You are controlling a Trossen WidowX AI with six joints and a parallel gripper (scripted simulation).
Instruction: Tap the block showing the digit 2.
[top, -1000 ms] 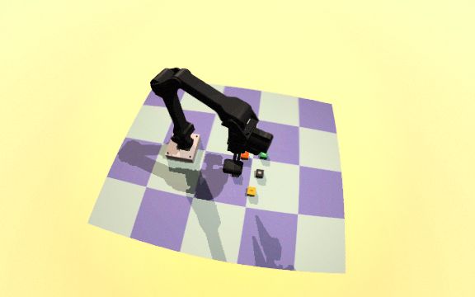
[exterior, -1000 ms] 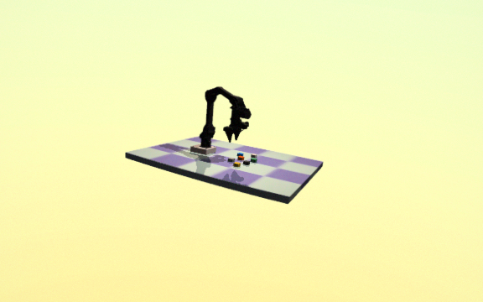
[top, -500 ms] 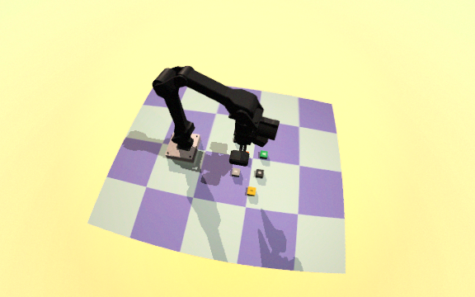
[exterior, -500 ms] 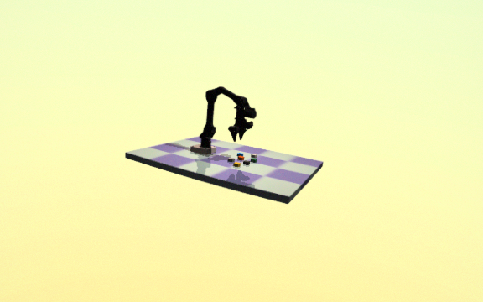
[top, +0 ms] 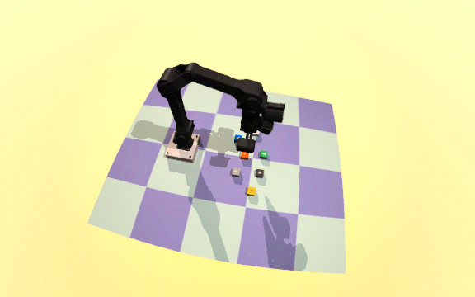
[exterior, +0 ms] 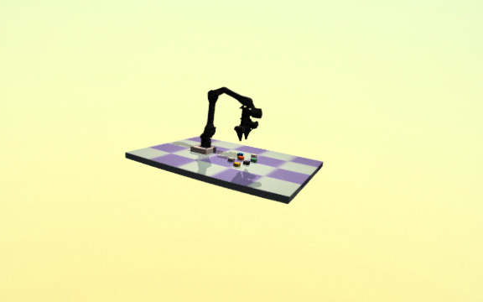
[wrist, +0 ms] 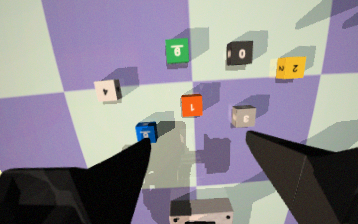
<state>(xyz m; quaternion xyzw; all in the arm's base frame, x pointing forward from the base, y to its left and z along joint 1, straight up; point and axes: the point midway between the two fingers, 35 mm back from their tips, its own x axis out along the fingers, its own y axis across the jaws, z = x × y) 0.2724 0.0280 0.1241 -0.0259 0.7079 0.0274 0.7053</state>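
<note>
The yellow block is 6 cm ahead of my gripper tip, 16 cm to the right of it and 12 cm below it. The rest, counted from my gripper tip: orange block: 12 cm below; green block: 8 cm ahead, 2 cm to the left, 12 cm below; blue block: 5 cm behind, 7 cm to the left, 12 cm below.
</note>
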